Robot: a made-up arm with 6 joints.
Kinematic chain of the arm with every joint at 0, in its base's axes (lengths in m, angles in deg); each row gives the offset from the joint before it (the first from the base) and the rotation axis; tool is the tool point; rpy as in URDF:
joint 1: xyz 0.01 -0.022 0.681 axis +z
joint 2: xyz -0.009 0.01 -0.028 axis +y
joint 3: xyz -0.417 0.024 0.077 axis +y
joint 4: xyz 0.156 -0.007 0.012 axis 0.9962 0 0.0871
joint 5: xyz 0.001 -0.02 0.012 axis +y
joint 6: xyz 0.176 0.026 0.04 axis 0.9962 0 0.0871
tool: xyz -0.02 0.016 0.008 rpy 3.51 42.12 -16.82
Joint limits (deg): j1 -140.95..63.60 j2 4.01..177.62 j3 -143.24..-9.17 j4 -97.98..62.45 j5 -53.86..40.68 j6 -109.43..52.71
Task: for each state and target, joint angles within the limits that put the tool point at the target. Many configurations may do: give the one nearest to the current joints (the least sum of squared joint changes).
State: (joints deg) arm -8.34 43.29 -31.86 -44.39 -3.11 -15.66
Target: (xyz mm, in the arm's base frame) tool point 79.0 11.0 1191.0
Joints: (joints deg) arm -23.37 49.52 -77.16 -40.33 8.00 -14.93
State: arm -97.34 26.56 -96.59 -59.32 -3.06 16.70
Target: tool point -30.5 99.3 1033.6
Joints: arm -74.41 17.49 -55.40 -62.29 34.66 13.40
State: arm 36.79 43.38 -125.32 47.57 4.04 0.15
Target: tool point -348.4 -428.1 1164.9
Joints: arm 49.28 26.81 -140.81 47.15 -0.57 0.77
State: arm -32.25 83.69 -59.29 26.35 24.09 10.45
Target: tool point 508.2 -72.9 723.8
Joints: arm -11.46 122.94 -70.41 27.07 20.49 10.34
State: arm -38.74 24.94 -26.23 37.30 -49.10 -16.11
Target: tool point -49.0 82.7 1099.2
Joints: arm -55.75 28.00 -31.43 15.64 -47.16 -17.02
